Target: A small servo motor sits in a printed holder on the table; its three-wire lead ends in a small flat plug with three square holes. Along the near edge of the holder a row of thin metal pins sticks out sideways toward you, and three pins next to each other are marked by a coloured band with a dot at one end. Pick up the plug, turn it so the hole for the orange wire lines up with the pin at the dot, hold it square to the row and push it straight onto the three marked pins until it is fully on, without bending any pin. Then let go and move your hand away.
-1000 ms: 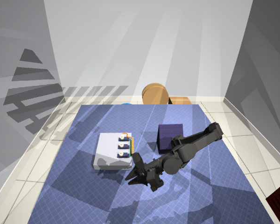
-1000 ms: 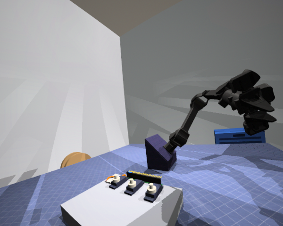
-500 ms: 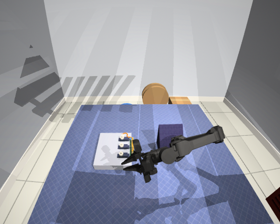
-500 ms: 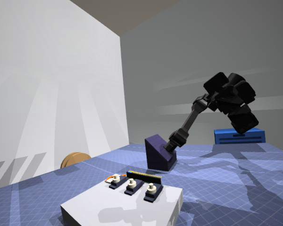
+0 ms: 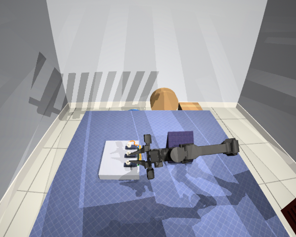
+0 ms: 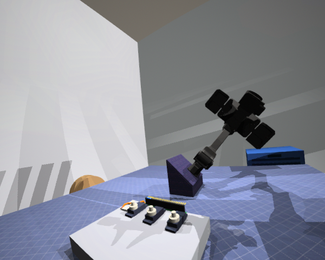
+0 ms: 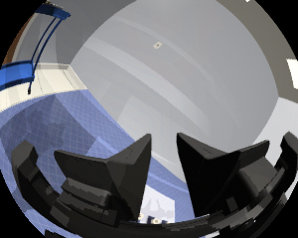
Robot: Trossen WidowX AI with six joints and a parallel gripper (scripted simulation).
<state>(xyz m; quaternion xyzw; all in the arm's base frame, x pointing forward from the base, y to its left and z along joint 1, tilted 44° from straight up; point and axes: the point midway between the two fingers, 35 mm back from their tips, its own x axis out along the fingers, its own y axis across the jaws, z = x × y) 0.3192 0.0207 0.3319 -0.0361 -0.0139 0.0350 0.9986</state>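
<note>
The blue marked band is 310 mm to the right of my gripper tip, 240 mm below it and 40 mm behind it. Round my gripper tip: pin strip 250 mm to the right, 250 mm below, 40 mm behind; then servo motor 260 mm below, 250 mm to the right, 10 mm ahead; then grey holder 290 mm below, 250 mm to the right, 120 mm ahead.
</note>
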